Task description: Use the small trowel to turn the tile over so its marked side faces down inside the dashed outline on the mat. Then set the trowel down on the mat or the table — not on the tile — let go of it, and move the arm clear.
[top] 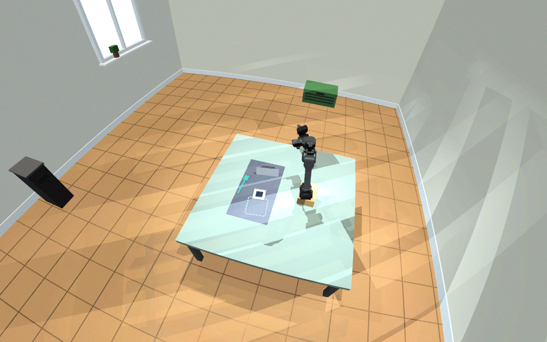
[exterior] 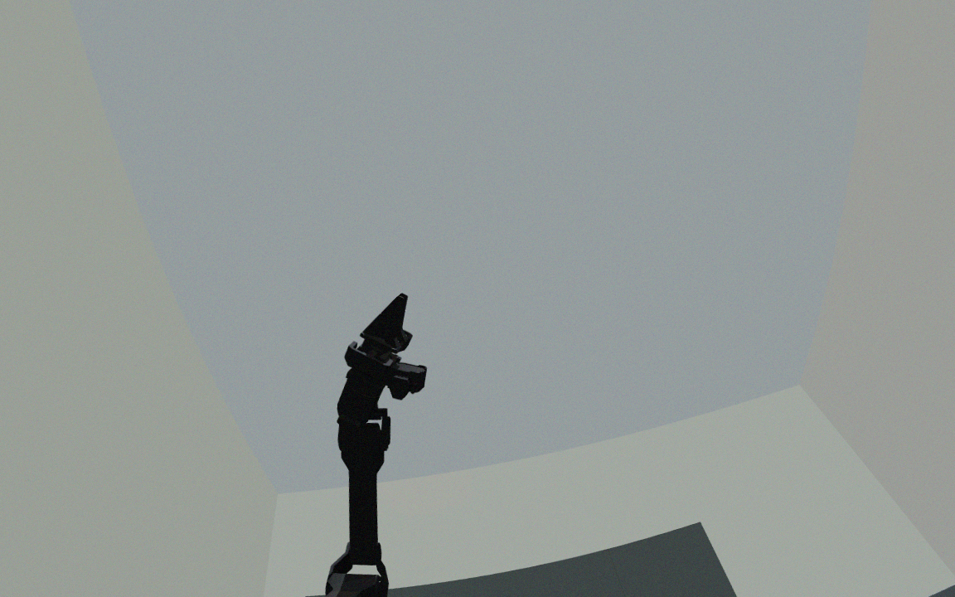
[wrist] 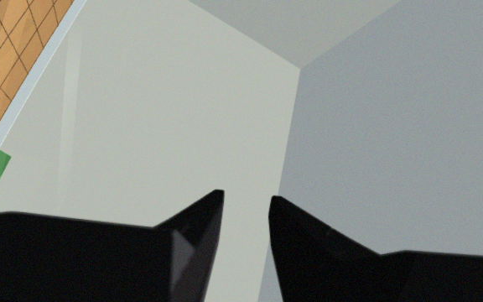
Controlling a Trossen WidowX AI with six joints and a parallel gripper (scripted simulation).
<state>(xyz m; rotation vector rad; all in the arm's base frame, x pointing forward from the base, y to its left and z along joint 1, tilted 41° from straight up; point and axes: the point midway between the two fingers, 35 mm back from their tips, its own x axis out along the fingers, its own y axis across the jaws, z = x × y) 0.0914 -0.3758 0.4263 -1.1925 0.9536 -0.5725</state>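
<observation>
The trowel is 680 mm below my gripper tip, 240 mm ahead of it and 190 mm to the right of it. Also, from my gripper tip: teal tool 700 mm below, 390 mm ahead, 10 mm to the right; dark grey mat 720 mm below, 260 mm ahead, 20 mm to the left; white tile 700 mm below, 230 mm ahead, 80 mm to the left.
</observation>
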